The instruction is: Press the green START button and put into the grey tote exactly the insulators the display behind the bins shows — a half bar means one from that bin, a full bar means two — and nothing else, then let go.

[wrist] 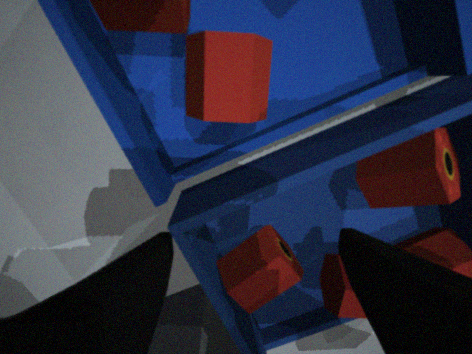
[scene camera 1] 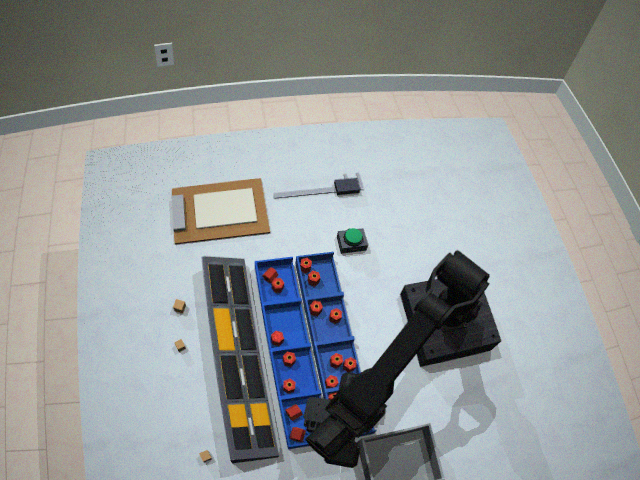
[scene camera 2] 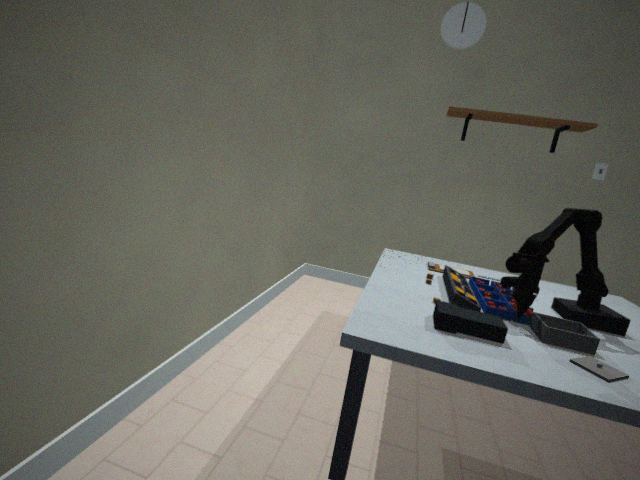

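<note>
The green START button (scene camera 1: 353, 236) sits on a black box. The display (scene camera 1: 237, 352) shows a full amber bar in the left cell of its second row and half bars in both bottom cells; the other cells are dark. Blue bins (scene camera 1: 301, 303) in two columns hold red insulators. My gripper (wrist: 256, 241) (scene camera 2: 522, 311) is open and empty, above the nearest-column end bin beside the tote. An insulator (wrist: 260, 267) lies below and between the fingertips in the wrist view; another insulator (wrist: 229, 77) lies in the neighbouring bin. The grey tote (scene camera 1: 434, 449) (scene camera 2: 566, 338) shows no insulator in its visible part.
A clipboard (scene camera 1: 222, 233) and a caliper (scene camera 1: 347, 186) lie beyond the bins and button. Tan cubes (scene camera 1: 179, 305) (scene camera 1: 179, 345) (scene camera 1: 205, 455) lie behind the display. A long black box (scene camera 2: 467, 322) and a flat plate (scene camera 2: 599, 369) lie near the table edge.
</note>
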